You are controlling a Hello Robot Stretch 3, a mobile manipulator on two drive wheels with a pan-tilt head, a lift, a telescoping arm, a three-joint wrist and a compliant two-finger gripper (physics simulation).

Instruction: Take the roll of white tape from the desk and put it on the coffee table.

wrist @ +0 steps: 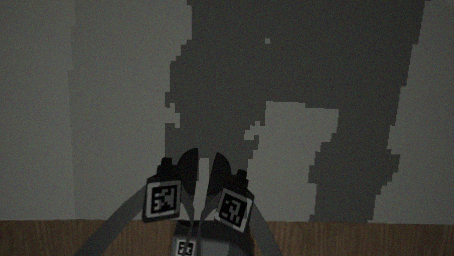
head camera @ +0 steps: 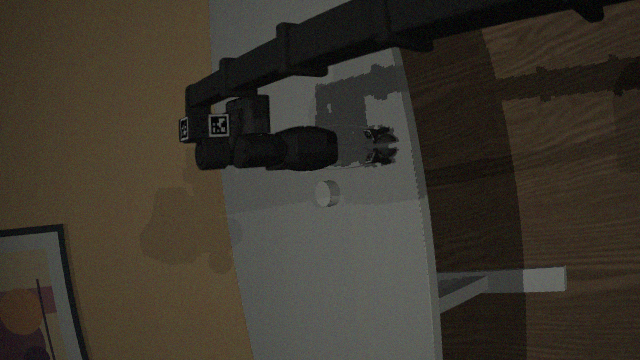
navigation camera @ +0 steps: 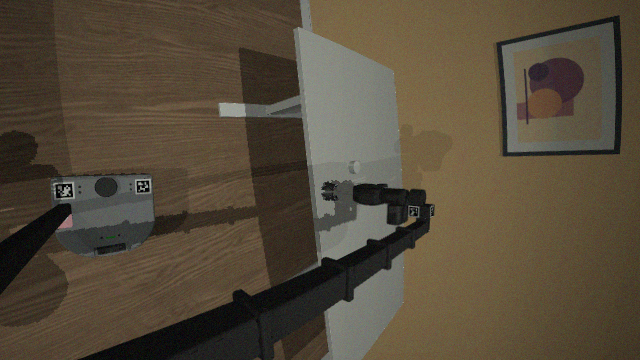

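Where they show: gripper, fingertip midpoint: (wrist: 204, 168) (head camera: 392, 145) (navigation camera: 323, 191); robot's base, link origin: (navigation camera: 106, 186).
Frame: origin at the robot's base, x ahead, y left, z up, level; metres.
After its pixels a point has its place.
The roll of white tape (head camera: 327, 193) {z 0.743, x 0.059, y -0.766 m} (navigation camera: 354, 167) {z 0.743, x 0.059, y -0.764 m} stands on the white desk (head camera: 325, 280) {z 0.720, x 0.251, y -0.825 m} (navigation camera: 350, 110) {z 0.719, x 0.295, y -0.778 m} (wrist: 120, 100) {z 0.719, x 0.045, y -0.645 m}; it does not show in the wrist view. My gripper (head camera: 387, 145) {z 0.719, x -0.023, y -0.603 m} (navigation camera: 329, 191) {z 0.719, x -0.023, y -0.603 m} (wrist: 204, 168) {z 0.719, x -0.023, y -0.603 m} is over the desk near its front edge, off to one side of the tape and apart from it. Its fingers are drawn nearly together, with a narrow gap and no object between them. The coffee table does not show in these views.
The long black arm (head camera: 340, 42) {z 1.071, x -0.094, y -0.301 m} (navigation camera: 300, 287) {z 1.057, x -0.087, y -0.172 m} reaches across the desk. My base (navigation camera: 105, 220) {z 0.159, x -0.123, y 0.012 m} stands on the wood floor (head camera: 575, 215) {z -0.001, x 0.201, y -0.512 m} (navigation camera: 150, 75) {z -0.001, x 0.522, y -0.178 m}. An orange wall (head camera: 125, 100) {z 1.016, x -0.240, y -1.396 m} (navigation camera: 465, 250) {z 1.085, x -0.416, y -1.418 m} with a framed picture (head camera: 22, 310) {z 1.424, x 0.338, y -1.299 m} (navigation camera: 550, 90) {z 1.455, x 0.396, y -1.292 m} is behind the desk. A white desk leg (head camera: 545, 279) (navigation camera: 232, 110) juts out below.
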